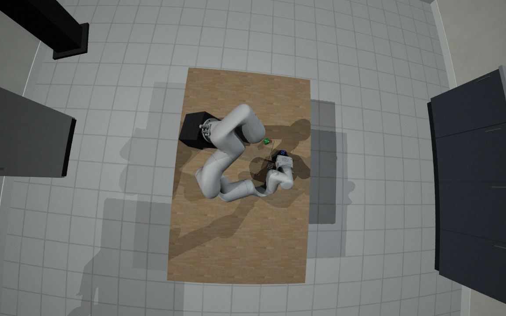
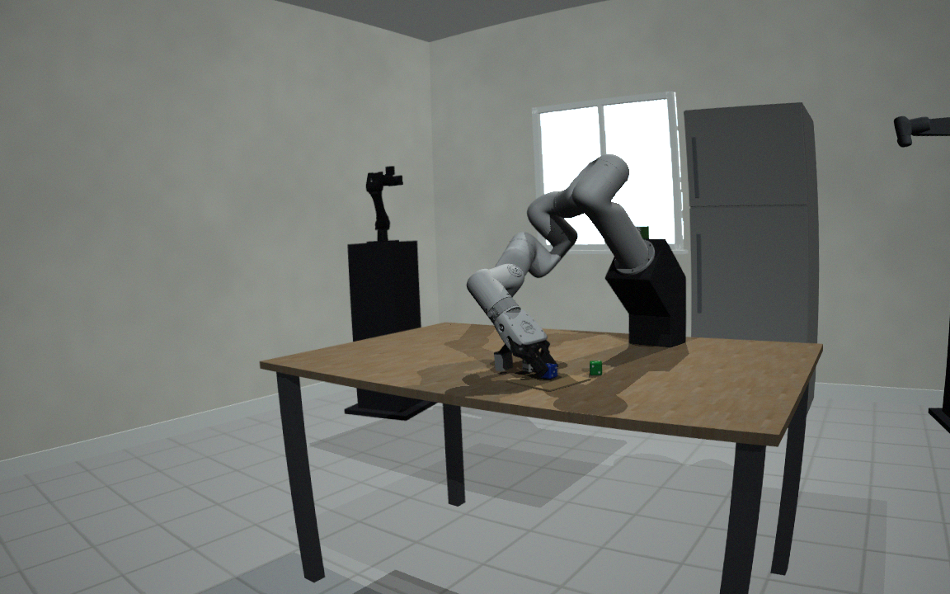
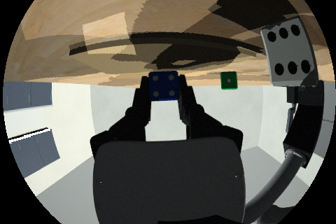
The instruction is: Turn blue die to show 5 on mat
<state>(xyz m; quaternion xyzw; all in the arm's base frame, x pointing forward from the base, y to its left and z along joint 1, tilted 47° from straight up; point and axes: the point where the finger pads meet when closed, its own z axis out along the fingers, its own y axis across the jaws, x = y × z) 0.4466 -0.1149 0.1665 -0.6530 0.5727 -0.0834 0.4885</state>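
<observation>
My gripper is now 40 mm above the tan mat, 10 mm to the right of it and 10 mm short of it. From my hand the other things lie so: white die 90 mm behind, 70 mm to the right, 20 mm below; then green die 110 mm to the left, 90 mm behind, 20 mm below; then blue die 10 mm to the left, 10 mm below.
</observation>
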